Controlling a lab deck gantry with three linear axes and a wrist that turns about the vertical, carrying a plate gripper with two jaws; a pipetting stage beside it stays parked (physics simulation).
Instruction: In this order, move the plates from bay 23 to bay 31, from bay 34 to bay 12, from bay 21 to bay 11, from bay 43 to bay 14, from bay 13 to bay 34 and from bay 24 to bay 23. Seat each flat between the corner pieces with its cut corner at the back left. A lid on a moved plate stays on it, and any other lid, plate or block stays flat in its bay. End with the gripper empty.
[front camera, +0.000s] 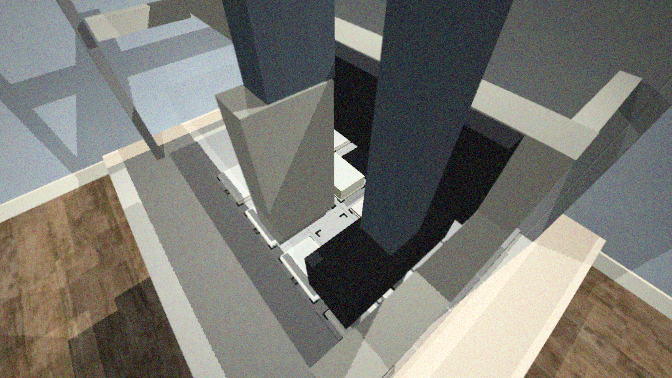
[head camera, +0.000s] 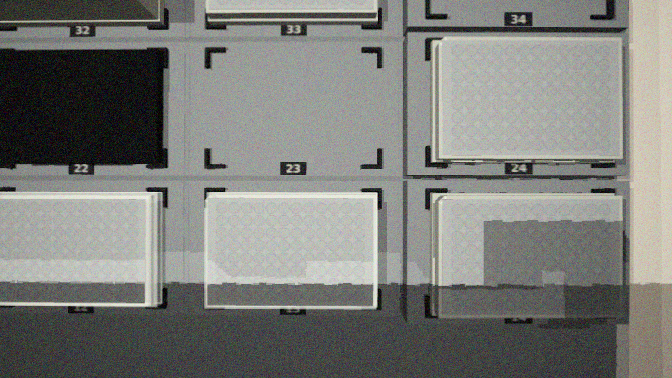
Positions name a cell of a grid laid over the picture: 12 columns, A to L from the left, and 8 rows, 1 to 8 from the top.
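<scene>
The head camera view has my gripper out of frame, while the front camera view (G7) does show it. As for the plate, I find it in the head camera view (E6), and the front camera view (F6) shows the plate too.
</scene>
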